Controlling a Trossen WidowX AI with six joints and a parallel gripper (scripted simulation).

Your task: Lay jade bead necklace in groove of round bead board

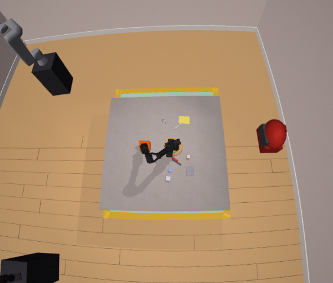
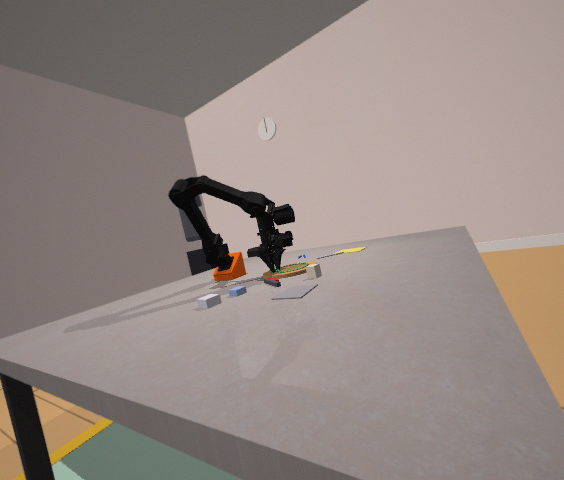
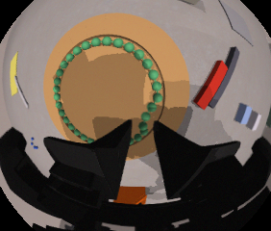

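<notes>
Now: gripper tip 40 mm to the right of the round wooden bead board, 30 mm short of it and 10 mm above it. Round my gripper tip: beige cube (180 mm ahead, 80 mm to the right); red-handled tool (110 mm to the right, 50 mm ahead, 10 mm below); blue block (210 mm to the right, 20 mm behind, 10 mm below).
</notes>
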